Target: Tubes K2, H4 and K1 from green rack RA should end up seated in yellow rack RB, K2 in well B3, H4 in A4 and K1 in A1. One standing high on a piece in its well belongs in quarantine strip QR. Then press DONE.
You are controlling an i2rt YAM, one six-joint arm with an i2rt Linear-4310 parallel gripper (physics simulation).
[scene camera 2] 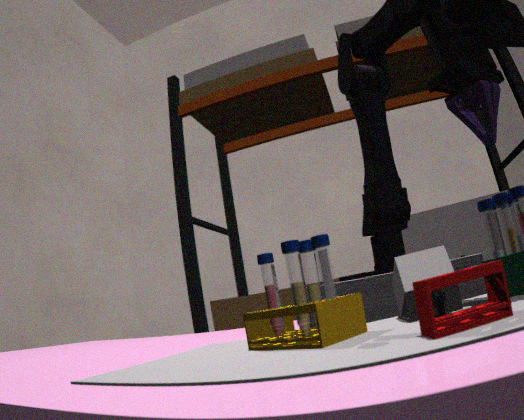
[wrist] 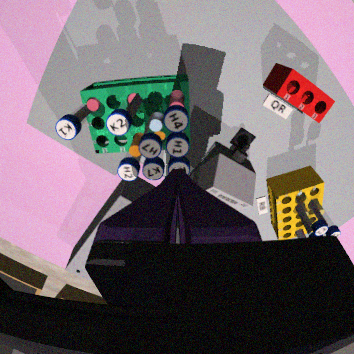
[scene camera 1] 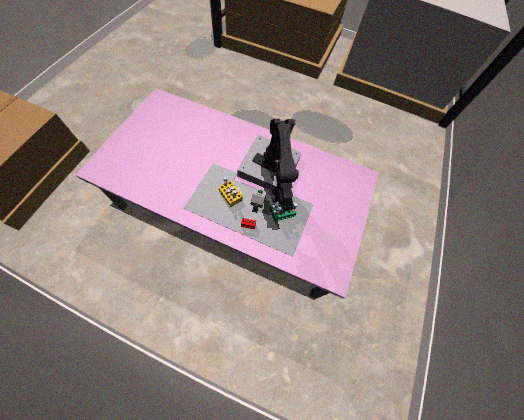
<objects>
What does my gripper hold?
Nothing.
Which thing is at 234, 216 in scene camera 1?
A grey mat.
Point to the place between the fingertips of my gripper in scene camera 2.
At 491, 145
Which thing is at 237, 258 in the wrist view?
My gripper.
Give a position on a grey box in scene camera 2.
409, 268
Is my gripper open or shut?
Shut.
</objects>
